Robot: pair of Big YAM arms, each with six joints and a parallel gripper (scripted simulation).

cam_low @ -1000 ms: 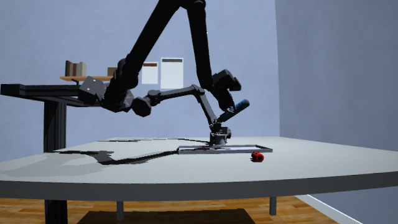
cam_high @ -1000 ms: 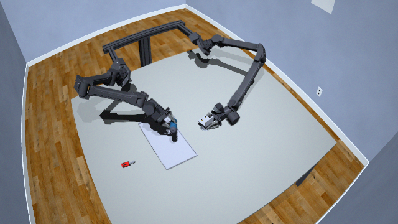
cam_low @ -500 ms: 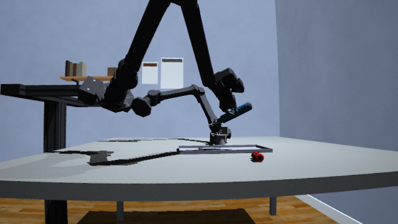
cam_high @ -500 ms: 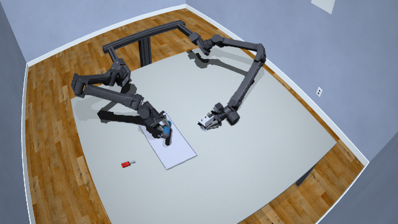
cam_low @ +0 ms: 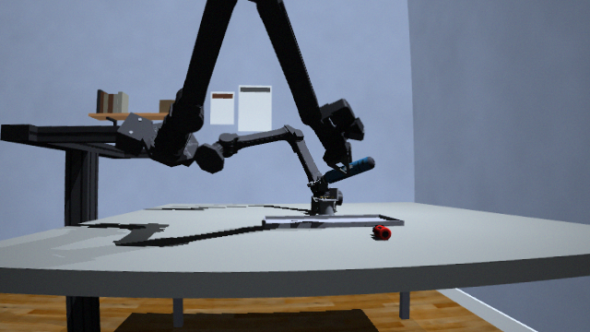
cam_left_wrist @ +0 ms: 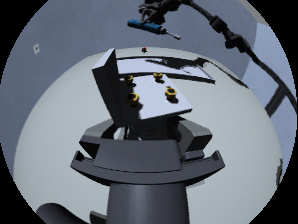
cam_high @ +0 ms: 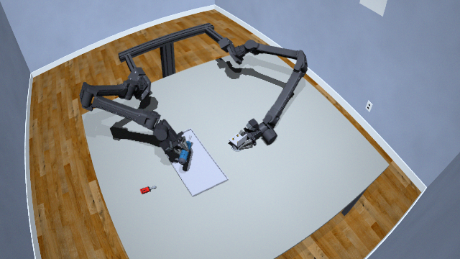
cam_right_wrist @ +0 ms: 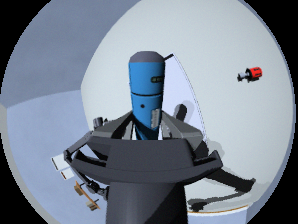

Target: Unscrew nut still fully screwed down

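The bracket is 50 mm above my left hand. Round my left hand: red tool (590 mm to the right, 30 mm ahead, 10 mm below).
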